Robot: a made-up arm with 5 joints.
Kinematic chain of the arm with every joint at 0, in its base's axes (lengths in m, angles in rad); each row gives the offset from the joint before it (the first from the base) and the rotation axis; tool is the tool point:
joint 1: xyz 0 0 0.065 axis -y
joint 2: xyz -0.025 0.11 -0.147 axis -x
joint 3: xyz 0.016 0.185 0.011 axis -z
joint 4: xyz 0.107 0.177 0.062 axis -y
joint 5: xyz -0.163 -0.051 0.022 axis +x
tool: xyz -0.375 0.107 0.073
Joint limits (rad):
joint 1: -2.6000..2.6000
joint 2: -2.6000..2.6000
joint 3: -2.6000..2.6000
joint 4: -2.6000..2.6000
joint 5: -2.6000..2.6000
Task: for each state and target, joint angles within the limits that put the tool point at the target. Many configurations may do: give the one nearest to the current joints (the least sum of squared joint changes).
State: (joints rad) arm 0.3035 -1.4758 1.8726 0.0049 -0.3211
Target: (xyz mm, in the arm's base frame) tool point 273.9 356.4 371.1
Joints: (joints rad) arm 0.3803 -1.6727 2.1367 0.7729 -0.5099
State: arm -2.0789 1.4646 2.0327 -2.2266 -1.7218
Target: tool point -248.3 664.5 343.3
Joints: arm -2.0720 2.2502 2.2883 -2.2368 -1.9127
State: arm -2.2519 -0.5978 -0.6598 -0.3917 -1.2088
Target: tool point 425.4 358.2 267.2
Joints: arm -2.2808 0.0111 -0.4029 -0.6401 -1.3575
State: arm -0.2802 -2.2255 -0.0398 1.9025 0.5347
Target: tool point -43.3 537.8 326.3
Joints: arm -0.0563 -1.6805 -0.1946 1.6059 0.5640
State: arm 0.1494 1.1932 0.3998 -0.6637 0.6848
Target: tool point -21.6 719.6 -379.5
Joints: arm 0.3214 1.2911 0.4232 -0.6375 0.7288
